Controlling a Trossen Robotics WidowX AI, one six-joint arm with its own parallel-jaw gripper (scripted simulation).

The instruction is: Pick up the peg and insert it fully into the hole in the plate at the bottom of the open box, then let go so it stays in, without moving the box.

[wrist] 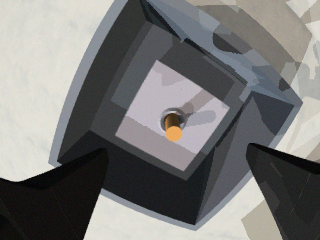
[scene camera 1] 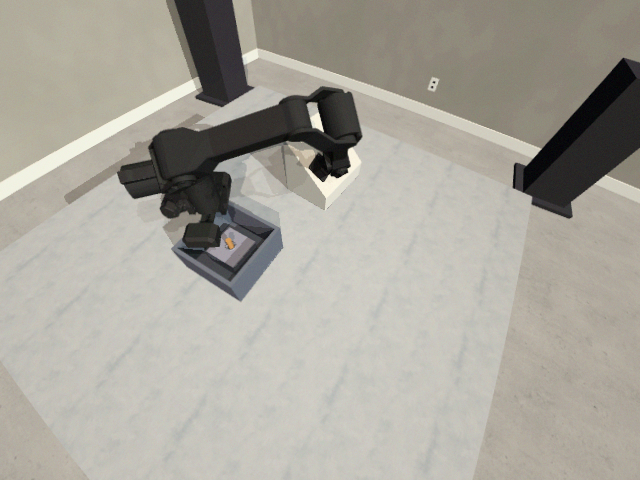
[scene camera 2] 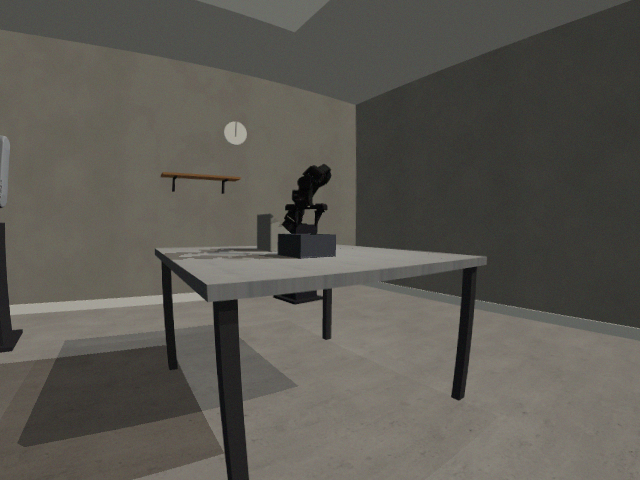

box: wrist 122, 51; scene camera 1; scene camera 2
same spot on box: (scene camera 2: 300, 246) = (scene camera 1: 179, 258)
